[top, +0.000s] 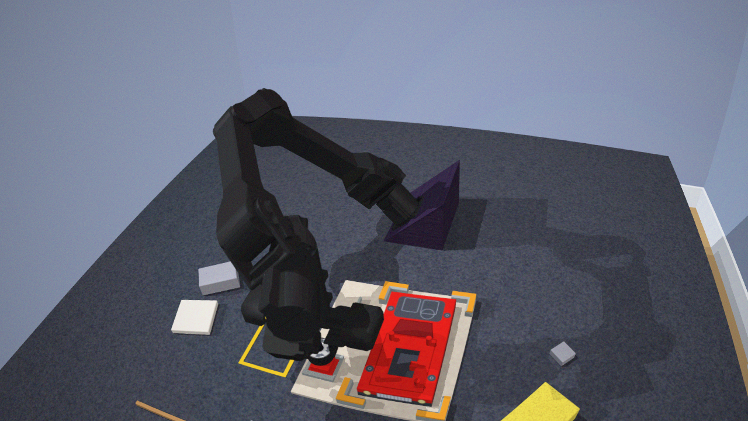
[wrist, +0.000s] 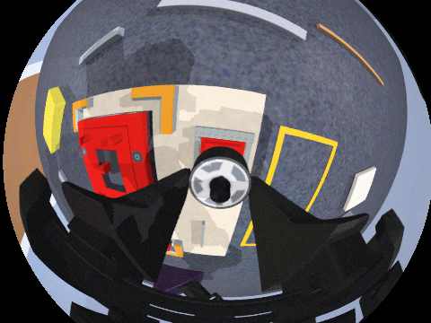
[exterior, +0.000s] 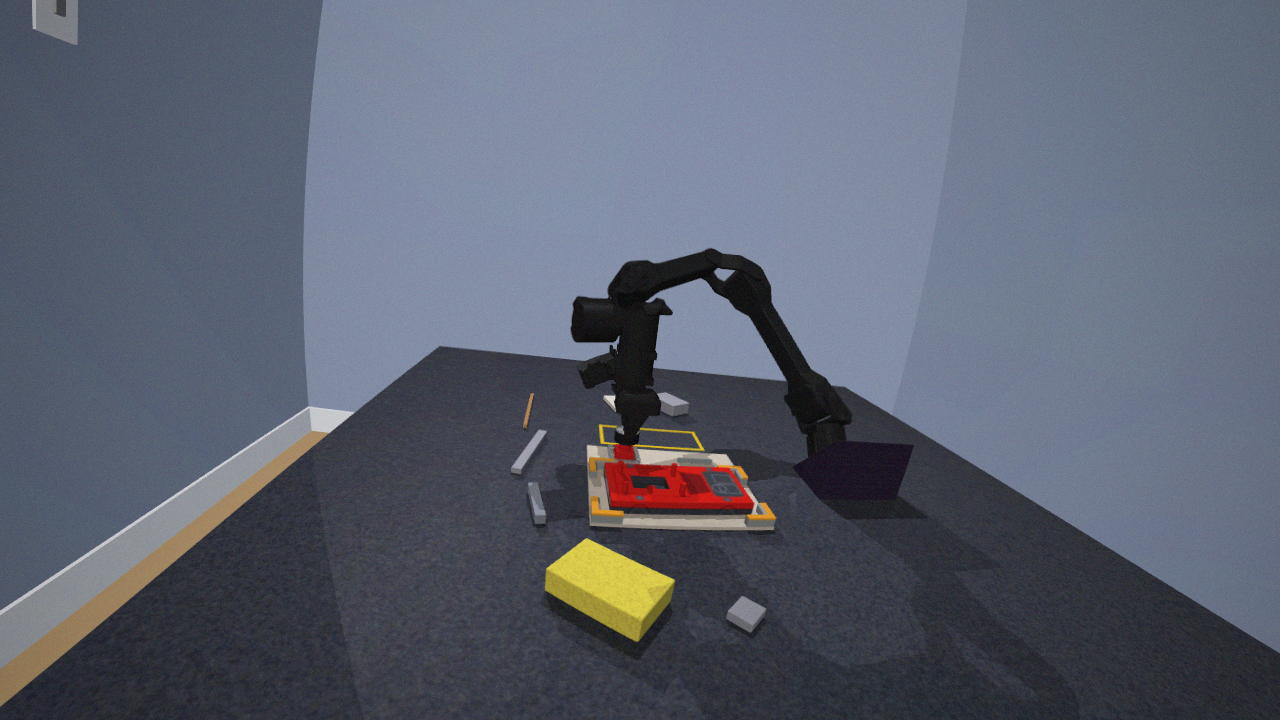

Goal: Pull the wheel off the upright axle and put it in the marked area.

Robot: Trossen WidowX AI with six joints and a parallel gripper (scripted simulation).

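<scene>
Now: the black upright axle 1 cm below my gripper tip. The rest, counted from my gripper tip: white tile 3 cm behind, 26 cm to the right, 4 cm below; then wooden stick 18 cm ahead, 18 cm to the right, 4 cm below; then wheel right at my gripper tip.
</scene>
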